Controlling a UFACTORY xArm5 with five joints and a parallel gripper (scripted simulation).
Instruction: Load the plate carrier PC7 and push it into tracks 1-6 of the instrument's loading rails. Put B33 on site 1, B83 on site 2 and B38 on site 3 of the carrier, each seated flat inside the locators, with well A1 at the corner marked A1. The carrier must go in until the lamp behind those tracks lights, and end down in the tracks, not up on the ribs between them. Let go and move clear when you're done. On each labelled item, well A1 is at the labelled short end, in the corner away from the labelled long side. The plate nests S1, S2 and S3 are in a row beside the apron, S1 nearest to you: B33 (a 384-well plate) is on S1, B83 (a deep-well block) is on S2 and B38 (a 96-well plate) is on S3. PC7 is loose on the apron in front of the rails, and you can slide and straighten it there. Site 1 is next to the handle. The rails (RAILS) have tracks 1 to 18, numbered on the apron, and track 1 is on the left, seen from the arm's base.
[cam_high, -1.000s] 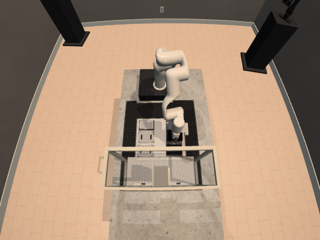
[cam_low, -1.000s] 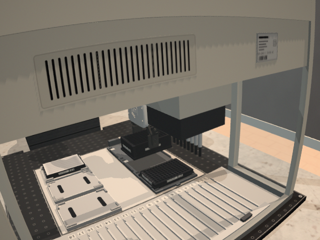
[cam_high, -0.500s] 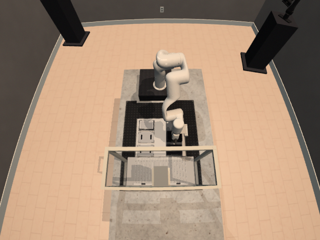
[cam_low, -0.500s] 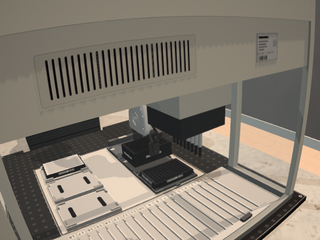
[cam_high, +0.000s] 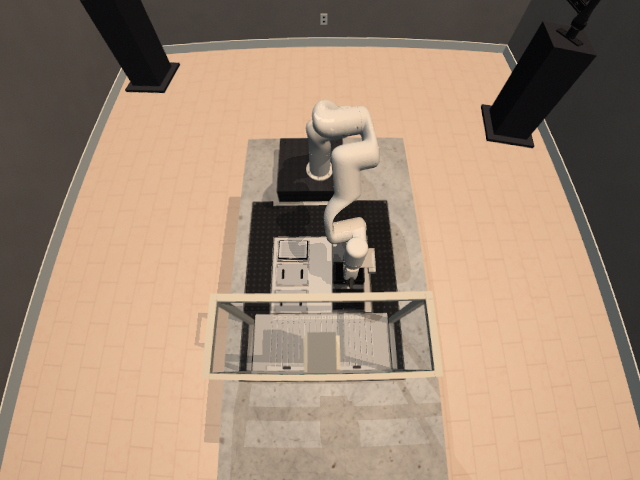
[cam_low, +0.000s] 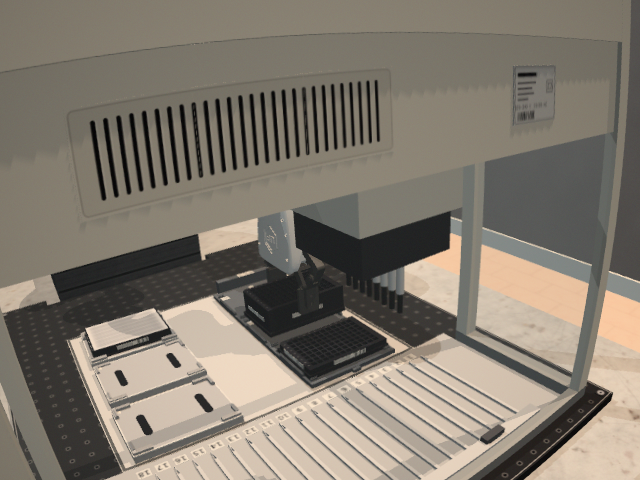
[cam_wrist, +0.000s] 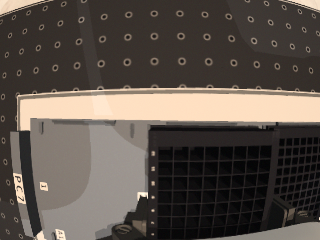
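Now: hand 1 cm past the plate carrier and 4 cm above it. From my hand the other things lie so: plate (10 cm ahead, 1 cm to the left, 4 cm below).
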